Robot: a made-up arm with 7 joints.
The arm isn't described. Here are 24 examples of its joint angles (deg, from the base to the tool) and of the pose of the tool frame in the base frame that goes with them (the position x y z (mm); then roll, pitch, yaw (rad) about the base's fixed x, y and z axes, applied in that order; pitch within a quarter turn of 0, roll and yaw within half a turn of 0).
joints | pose
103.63 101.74 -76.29 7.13 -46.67 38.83 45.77 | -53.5 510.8 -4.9 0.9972 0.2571 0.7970
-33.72 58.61 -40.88 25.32 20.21 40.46 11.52 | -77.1 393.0 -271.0 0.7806 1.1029 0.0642
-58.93 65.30 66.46 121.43 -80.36 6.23 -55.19 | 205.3 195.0 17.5 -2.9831 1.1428 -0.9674
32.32 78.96 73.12 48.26 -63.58 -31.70 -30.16 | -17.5 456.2 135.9 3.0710 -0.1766 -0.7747
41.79 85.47 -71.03 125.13 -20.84 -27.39 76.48 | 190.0 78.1 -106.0 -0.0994 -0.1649 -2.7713
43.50 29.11 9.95 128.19 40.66 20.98 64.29 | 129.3 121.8 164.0 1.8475 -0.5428 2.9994
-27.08 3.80 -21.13 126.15 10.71 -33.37 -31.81 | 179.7 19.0 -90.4 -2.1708 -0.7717 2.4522
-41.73 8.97 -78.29 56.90 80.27 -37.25 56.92 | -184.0 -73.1 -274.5 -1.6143 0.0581 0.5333
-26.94 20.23 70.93 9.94 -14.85 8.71 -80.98 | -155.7 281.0 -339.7 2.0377 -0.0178 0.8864
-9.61 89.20 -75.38 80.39 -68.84 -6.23 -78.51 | 22.5 289.0 -264.9 1.2591 0.0289 -2.7575
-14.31 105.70 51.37 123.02 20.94 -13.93 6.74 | 177.4 55.0 130.0 1.7459 0.3001 -2.5698
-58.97 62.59 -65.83 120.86 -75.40 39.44 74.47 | -116.2 13.2 -179.4 -0.8449 -0.2207 -2.2395
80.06 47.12 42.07 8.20 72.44 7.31 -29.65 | 264.8 418.7 -17.7 -1.0921 0.2928 2.3488
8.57 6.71 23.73 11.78 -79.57 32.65 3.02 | 110.0 167.0 -395.0 0.3969 0.4991 -0.7386
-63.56 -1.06 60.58 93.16 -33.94 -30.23 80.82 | -67.5 326.7 -179.8 -0.2432 -0.1753 -0.7856
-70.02 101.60 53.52 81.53 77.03 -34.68 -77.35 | 285.1 240.7 -63.4 -2.6328 -1.1241 -2.4661
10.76 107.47 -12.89 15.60 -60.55 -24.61 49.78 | 48.7 491.1 118.4 0.4034 1.1644 -0.6660
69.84 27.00 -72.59 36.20 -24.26 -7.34 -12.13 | 386.9 129.3 -91.8 1.5958 0.1025 -1.8577
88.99 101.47 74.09 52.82 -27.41 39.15 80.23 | -261.5 362.4 62.9 -2.7245 -0.6537 -2.7268
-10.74 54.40 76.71 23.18 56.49 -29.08 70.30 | -3.8 478.9 -149.5 -3.1190 -0.9534 -2.6420
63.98 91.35 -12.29 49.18 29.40 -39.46 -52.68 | 118.4 423.5 161.9 -2.5243 -0.1942 -1.8851
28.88 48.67 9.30 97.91 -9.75 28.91 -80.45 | 249.5 211.0 88.1 -2.7684 -0.7180 -1.4773
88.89 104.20 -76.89 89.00 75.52 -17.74 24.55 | 215.0 311.7 56.4 2.2460 -0.9938 -2.4230
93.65 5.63 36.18 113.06 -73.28 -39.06 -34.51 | 19.3 245.9 199.9 -1.9810 0.0907 -1.4250
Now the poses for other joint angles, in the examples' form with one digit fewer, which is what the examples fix.
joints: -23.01 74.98 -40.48 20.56 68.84 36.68 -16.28
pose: 2 469 -178 1.315 0.215 0.547
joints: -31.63 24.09 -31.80 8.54 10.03 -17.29 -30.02
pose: -174 247 -348 0.634 0.219 -0.507
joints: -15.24 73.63 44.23 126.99 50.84 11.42 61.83
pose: 186 130 100 1.091 -0.793 -2.394
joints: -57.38 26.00 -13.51 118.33 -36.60 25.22 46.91
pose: 85 58 -217 -0.216 -0.372 -1.140
